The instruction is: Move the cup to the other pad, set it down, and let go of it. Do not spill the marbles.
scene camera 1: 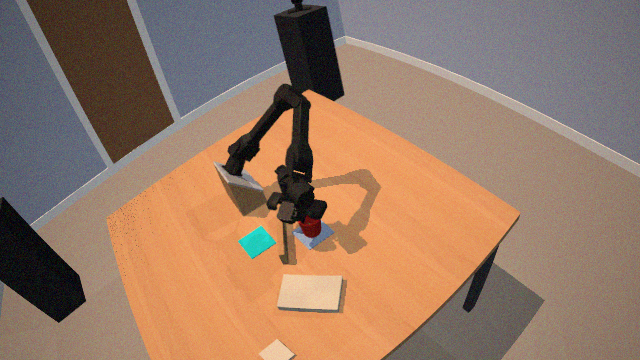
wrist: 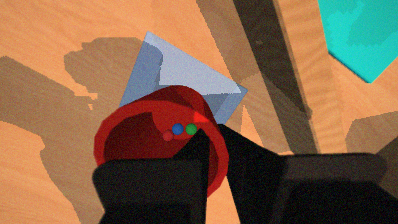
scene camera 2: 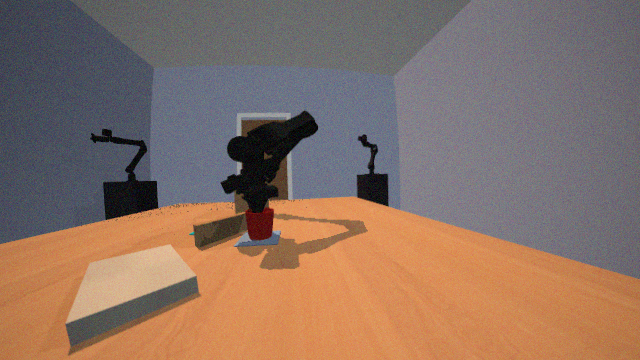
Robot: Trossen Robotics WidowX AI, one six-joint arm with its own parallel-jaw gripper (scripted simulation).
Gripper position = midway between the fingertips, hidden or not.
Observation:
In view: my gripper [scene camera 2: 256, 221] and a red cup [scene camera 2: 260, 225].
The red cup is seen too in the wrist view [wrist: 134, 131]. My gripper shows as well in scene camera 1 [scene camera 1: 301, 222] and in the wrist view [wrist: 212, 129].

